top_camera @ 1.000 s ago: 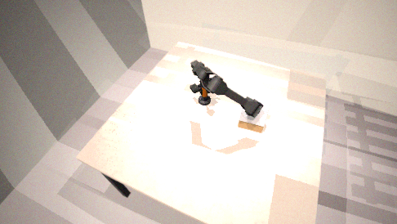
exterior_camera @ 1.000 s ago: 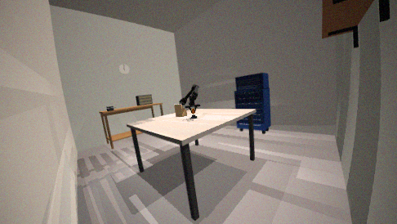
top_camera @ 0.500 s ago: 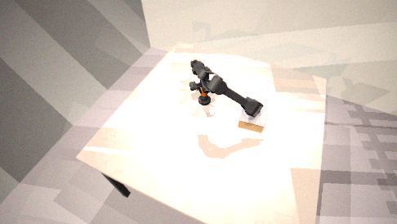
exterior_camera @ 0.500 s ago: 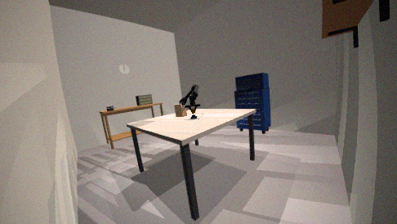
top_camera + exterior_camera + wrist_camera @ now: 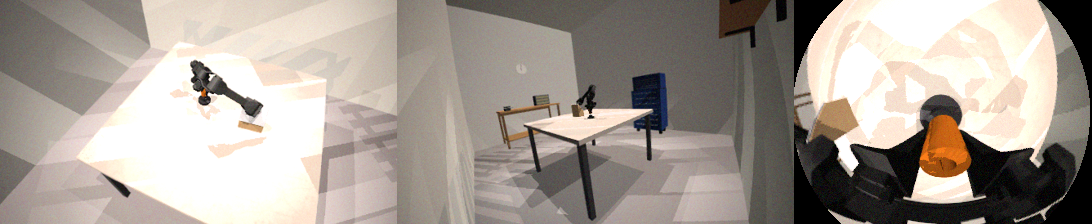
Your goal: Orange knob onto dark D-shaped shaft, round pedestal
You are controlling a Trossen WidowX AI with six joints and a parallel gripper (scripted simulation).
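The orange knob lies 2 cm above my gripper tip. From my gripper tip the other things lie so: dark round pedestal 4 cm below.
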